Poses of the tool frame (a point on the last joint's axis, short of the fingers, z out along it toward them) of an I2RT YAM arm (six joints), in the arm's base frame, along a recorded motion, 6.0 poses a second.
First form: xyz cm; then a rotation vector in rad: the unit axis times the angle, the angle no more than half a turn.
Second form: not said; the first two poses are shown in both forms.
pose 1, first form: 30.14 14.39 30.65 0.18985 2.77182 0.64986
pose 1, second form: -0.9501 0.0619 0.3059 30.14; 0.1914 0.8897 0.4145 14.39; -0.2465 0.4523 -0.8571 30.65; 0 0 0 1
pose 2, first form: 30.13 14.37 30.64 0.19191 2.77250 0.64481
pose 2, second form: -0.9498 0.0637 0.3064 30.13; 0.1924 0.8911 0.4110 14.37; -0.2468 0.4493 -0.8586 30.64; 0 0 0 1
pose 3, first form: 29.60 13.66 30.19 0.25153 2.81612 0.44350
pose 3, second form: -0.9460 0.1268 0.2984 29.60; 0.2124 0.9378 0.2748 13.66; -0.2449 0.3233 -0.9140 30.19; 0 0 0 1
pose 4, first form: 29.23 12.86 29.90 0.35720 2.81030 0.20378
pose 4, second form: -0.9240 0.2220 0.3113 29.23; 0.2646 0.9590 0.1015 12.86; -0.2761 0.1761 -0.9449 29.90; 0 0 0 1
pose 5, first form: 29.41 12.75 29.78 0.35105 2.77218 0.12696
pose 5, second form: -0.9107 0.2261 0.3457 29.41; 0.2568 0.9654 0.0450 12.75; -0.3235 0.1297 -0.9373 29.78; 0 0 0 1
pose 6, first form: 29.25 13.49 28.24 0.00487 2.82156 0.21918
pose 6, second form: -0.9519 -0.0204 0.3059 29.25; 0.0271 0.9883 0.1502 13.49; -0.3053 0.1512 -0.9402 28.24; 0 0 0 1
